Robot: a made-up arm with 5 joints.
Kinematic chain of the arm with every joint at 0, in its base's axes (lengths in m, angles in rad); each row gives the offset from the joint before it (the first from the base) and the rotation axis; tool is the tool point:
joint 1: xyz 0 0 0.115 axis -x
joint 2: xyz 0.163 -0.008 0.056 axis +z
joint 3: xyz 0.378 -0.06 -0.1 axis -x
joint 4: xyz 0 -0.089 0.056 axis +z
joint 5: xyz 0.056 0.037 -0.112 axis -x
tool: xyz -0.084 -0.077 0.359
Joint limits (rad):
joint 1: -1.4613..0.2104
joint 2: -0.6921..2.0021
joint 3: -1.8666..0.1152
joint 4: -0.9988..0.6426
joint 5: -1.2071..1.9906
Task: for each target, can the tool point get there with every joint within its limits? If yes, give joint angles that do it. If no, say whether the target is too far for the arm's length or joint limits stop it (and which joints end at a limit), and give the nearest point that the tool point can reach.
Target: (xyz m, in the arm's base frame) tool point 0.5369 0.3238 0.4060
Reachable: yes | joints -0.8529 1.7237 -0.5604 0.1200 -0.6143
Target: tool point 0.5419 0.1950 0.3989
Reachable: yes | joints -0.8747 1.7266 -0.1665 -0.2303 -0.8077
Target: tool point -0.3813 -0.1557 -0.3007
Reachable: no: joint limits stop it (at a limit: joint 1, joint 2, joint 3, joint 5) | nearest point -0.1454 0.0992 -0.1197 | short by 0.392 m
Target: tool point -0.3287 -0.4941 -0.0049
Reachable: no: joint limits stop it (at a limit: joint 2, joint 5) | nearest point 0.0386 -0.4206 0.0129 | short by 0.375 m
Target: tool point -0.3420 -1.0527 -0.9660
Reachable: no: too far | nearest point 0.1881 -0.4509 -0.3480 | short by 1.013 m
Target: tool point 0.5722 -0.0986 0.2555
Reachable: yes | joints -0.1251 0.5335 -1.6673 0.1122 1.0462
